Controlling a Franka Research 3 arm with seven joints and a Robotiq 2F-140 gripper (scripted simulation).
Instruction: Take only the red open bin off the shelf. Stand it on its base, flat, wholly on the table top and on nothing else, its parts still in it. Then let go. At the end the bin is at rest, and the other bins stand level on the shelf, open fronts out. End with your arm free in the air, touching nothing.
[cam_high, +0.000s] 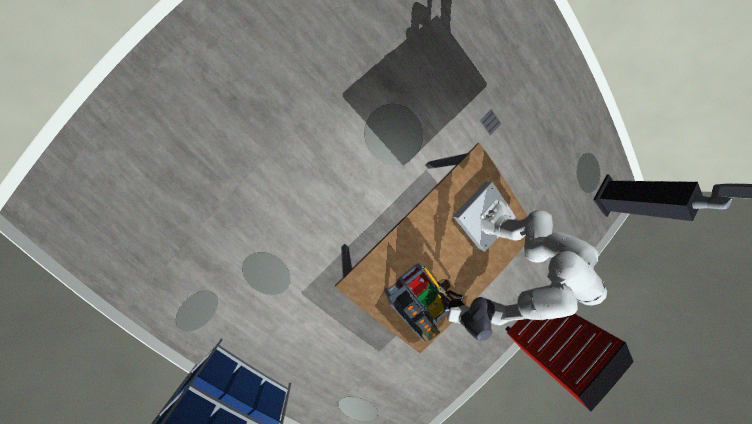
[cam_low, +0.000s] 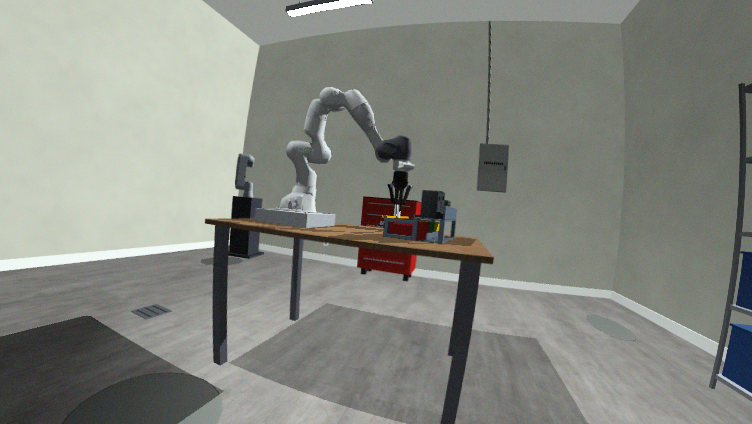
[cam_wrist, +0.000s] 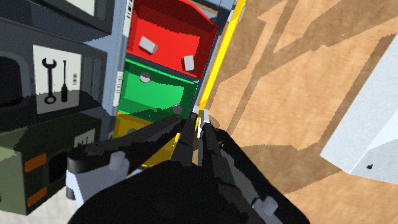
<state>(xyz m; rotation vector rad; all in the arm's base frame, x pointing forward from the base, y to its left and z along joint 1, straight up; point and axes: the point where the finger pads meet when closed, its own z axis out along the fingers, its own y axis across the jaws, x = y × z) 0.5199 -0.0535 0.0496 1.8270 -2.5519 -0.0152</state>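
My gripper is now 30 mm above the yellow strip. Round my hand: yellow bin 140 mm ahead, 80 mm below, 70 mm to the left; green bin 100 mm ahead, 80 mm below, 30 mm to the right; red open bin 140 mm to the right, 80 mm below, 60 mm ahead.
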